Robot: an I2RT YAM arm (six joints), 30 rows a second.
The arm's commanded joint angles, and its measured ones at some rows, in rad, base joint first. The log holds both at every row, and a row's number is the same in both.
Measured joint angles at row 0:
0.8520, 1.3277, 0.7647, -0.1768, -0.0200, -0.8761
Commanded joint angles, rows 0 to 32:
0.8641, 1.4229, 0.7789, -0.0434, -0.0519, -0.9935
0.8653, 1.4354, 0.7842, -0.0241, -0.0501, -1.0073
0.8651, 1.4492, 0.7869, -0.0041, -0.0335, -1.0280
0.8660, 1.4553, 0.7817, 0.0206, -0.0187, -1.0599
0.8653, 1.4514, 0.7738, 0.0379, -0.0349, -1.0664
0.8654, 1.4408, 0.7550, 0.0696, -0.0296, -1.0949
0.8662, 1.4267, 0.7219, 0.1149, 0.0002, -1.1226
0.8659, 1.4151, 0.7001, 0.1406, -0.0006, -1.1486
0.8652, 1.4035, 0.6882, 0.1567, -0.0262, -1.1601
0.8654, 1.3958, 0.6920, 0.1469, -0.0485, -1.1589
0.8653, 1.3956, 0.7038, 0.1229, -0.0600, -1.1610
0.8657, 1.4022, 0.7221, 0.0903, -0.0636, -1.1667
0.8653, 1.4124, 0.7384, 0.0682, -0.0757, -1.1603
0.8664, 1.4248, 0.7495, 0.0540, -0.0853, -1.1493
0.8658, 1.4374, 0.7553, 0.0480, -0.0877, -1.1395
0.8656, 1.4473, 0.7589, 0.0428, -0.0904, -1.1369
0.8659, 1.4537, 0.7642, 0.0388, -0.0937, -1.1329
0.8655, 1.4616, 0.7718, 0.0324, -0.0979, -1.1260
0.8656, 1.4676, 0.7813, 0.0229, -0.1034, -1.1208
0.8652, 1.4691, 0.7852, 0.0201, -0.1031, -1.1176
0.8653, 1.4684, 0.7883, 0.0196, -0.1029, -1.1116
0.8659, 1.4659, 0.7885, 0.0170, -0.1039, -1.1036
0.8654, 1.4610, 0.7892, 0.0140, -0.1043, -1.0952
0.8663, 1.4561, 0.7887, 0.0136, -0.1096, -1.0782
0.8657, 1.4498, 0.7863, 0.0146, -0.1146, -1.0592
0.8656, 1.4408, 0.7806, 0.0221, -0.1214, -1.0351
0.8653, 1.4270, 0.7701, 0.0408, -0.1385, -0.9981
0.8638, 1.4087, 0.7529, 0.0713, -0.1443, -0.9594
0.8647, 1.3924, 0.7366, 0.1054, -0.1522, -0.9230
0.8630, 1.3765, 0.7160, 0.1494, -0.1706, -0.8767
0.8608, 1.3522, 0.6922, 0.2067, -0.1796, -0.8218
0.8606, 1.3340, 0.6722, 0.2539, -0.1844, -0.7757
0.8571, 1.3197, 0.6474, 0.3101, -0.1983, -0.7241
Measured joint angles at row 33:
0.8600, 1.3785, 0.6910, 0.1314, -0.1364, -0.8894
